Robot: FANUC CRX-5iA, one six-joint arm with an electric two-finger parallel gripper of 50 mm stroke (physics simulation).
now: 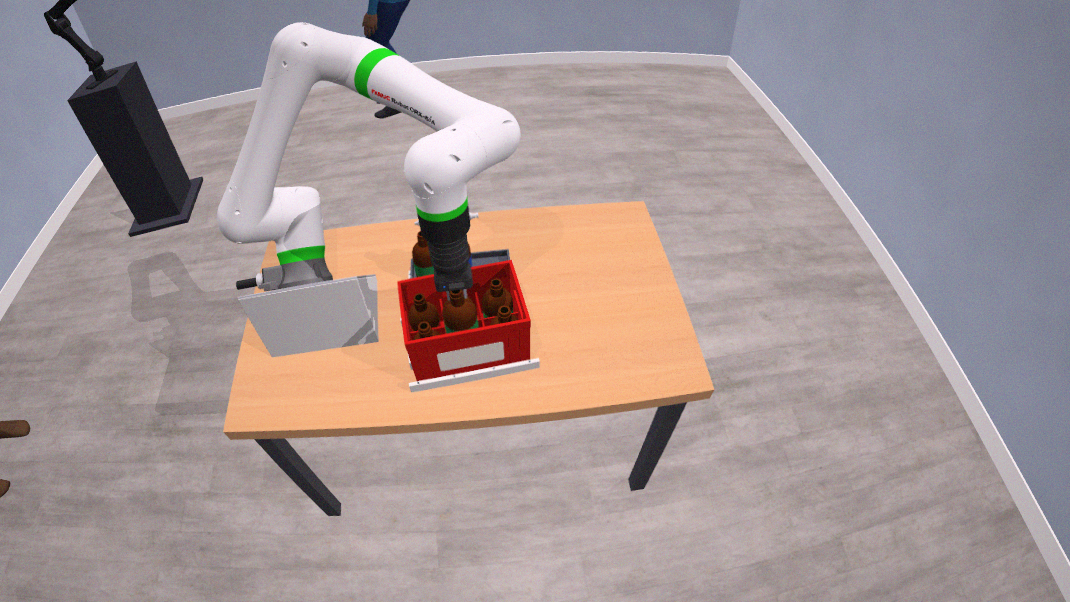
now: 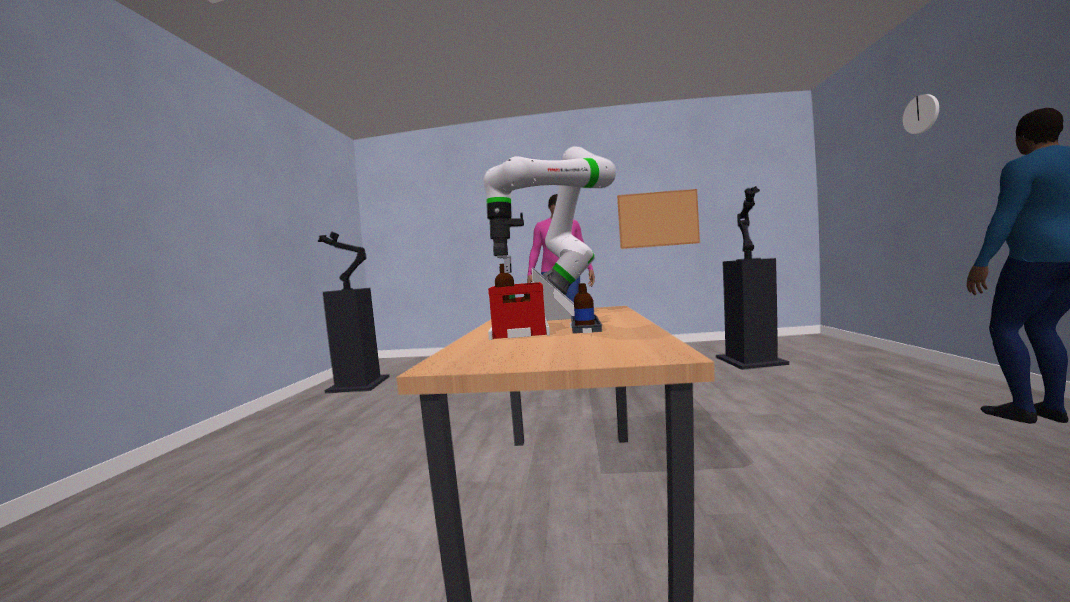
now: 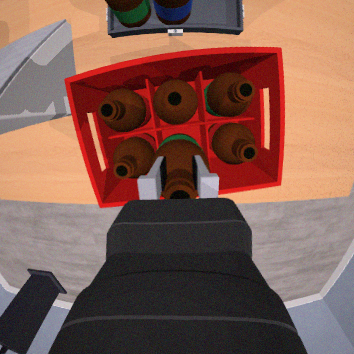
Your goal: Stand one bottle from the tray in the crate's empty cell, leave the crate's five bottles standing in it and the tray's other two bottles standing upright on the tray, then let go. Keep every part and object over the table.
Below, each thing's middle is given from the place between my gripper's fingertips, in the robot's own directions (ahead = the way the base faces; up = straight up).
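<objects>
White rail point(image 1: 521, 366): 21 cm below my hand, 7 cm to the right of it, 1 cm ahead of it. Brown green-label bottle point(image 1: 459, 314): my gripper 4 cm above it, 2 cm to the left of it.
</objects>
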